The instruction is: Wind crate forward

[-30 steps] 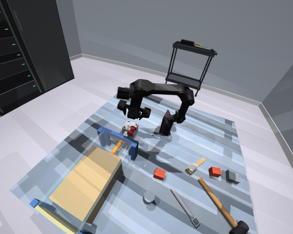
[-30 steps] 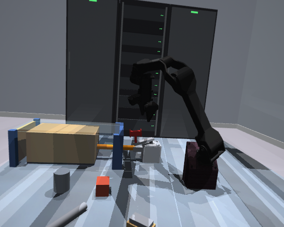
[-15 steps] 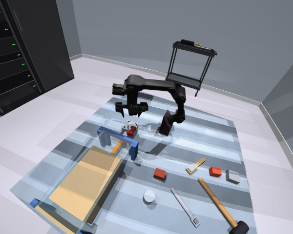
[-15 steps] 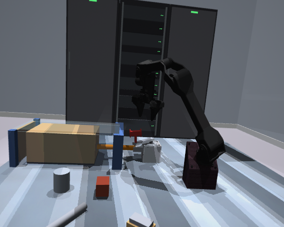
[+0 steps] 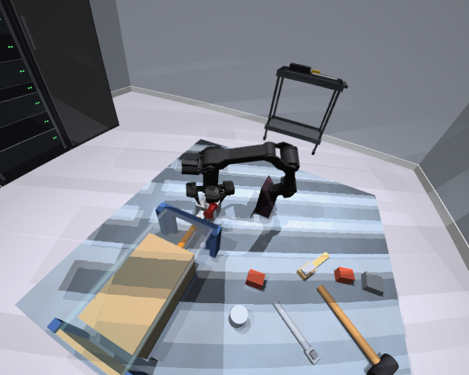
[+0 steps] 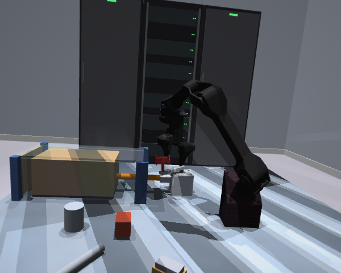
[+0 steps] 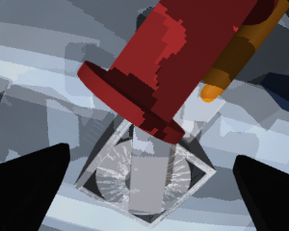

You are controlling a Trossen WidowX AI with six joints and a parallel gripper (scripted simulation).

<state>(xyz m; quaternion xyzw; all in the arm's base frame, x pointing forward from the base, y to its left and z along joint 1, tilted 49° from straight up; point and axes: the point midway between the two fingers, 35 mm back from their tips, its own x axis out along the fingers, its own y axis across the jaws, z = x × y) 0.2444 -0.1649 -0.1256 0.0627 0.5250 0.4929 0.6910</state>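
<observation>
My gripper tip is now 1 cm short of the crank handle, 1 cm to the right of it and 2 cm above it. Also, from my gripper tip: red knob: 4 cm ahead, 3 cm to the left; then grey winch: 6 cm behind, 4 cm to the right, 10 cm below; then frame: 12 cm ahead, 2 cm to the right, 3 cm below.
</observation>
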